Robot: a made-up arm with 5 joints. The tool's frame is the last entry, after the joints.
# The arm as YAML. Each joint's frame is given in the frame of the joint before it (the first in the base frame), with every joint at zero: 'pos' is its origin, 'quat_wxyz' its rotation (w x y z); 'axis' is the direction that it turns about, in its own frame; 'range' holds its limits. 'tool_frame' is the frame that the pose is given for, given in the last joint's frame.
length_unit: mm
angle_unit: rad
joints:
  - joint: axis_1
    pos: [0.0, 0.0, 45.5]
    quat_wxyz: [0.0, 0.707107, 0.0, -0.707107]
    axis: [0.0, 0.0, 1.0]
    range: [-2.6, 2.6]
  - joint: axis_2
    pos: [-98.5, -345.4, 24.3]
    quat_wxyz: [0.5, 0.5, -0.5, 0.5]
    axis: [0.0, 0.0, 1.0]
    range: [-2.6, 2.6]
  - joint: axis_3
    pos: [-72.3, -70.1, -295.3]
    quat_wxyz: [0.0, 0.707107, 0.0, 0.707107]
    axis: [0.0, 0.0, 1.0]
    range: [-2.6, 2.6]
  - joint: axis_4
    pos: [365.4, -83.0, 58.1]
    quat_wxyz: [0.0, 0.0, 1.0, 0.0]
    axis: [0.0, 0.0, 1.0]
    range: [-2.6, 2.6]
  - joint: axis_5
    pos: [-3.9, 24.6, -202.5]
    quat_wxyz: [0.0, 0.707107, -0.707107, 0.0]
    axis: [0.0, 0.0, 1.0]
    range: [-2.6, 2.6]
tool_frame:
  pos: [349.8, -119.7, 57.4]
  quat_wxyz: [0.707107, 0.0, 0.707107, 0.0]
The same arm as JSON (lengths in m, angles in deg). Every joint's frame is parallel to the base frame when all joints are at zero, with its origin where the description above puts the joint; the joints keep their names.
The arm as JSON. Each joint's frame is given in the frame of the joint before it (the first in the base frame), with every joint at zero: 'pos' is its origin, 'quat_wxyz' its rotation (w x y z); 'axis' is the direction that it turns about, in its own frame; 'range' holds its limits. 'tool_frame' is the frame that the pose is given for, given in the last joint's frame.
{"length_unit": "m", "angle_unit": "deg", "joints": [{"joint": "axis_1", "pos": [0.0, 0.0, 0.0455], "quat_wxyz": [1.0, 0.0, 0.0, 0.0], "axis": [-1.0, 0.0, 0.0], "range": [-148.97, 148.97]}, {"joint": "axis_2", "pos": [-0.0243, 0.3454, 0.0985], "quat_wxyz": [1.0, 0.0, 0.0, 0.0], "axis": [0.0, 1.0, 0.0], "range": [-148.97, 148.97]}, {"joint": "axis_3", "pos": [0.0723, -0.2953, -0.0701], "quat_wxyz": [1.0, 0.0, 0.0, 0.0], "axis": [-1.0, 0.0, 0.0], "range": [-148.97, 148.97]}, {"joint": "axis_4", "pos": [-0.0581, 0.3654, 0.083], "quat_wxyz": [1.0, 0.0, 0.0, 0.0], "axis": [1.0, 0.0, 0.0], "range": [-148.97, 148.97]}, {"joint": "axis_5", "pos": [-0.2025, 0.0039, -0.0246], "quat_wxyz": [1.0, 0.0, 0.0, 0.0], "axis": [-1.0, 0.0, 0.0], "range": [-148.97, 148.97]}], "tool_frame": {"pos": [-0.0574, -0.1197, 0.3498], "quat_wxyz": [1.0, 0.0, 0.0, 0.0]}}
